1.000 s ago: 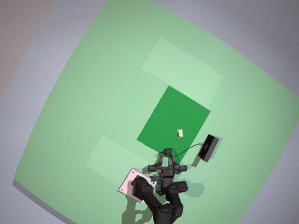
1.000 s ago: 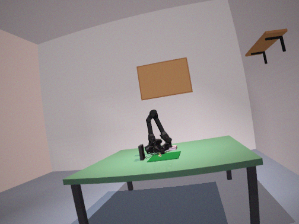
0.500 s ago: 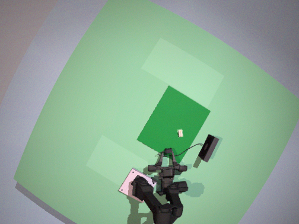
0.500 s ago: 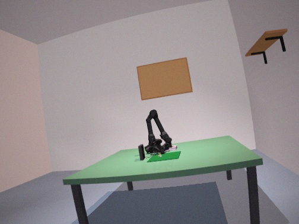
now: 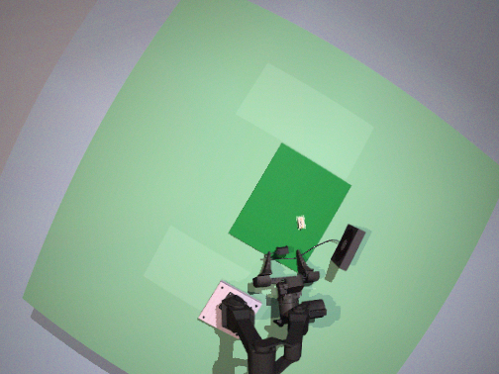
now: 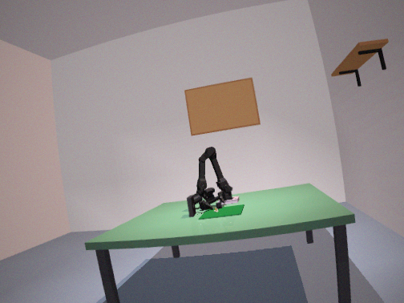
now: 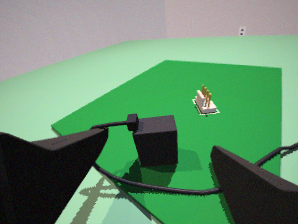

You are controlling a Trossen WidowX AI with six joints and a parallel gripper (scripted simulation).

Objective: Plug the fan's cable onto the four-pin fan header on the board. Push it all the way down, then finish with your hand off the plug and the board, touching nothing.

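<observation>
Now: gripper tip right at the dark grey fan plug. Round my gripper tip: four-pin header 90 mm ahead, 20 mm below; dark green board 110 mm ahead, 50 mm to the left, 40 mm below; black fan 110 mm ahead, 140 mm to the right, 30 mm above.
</observation>
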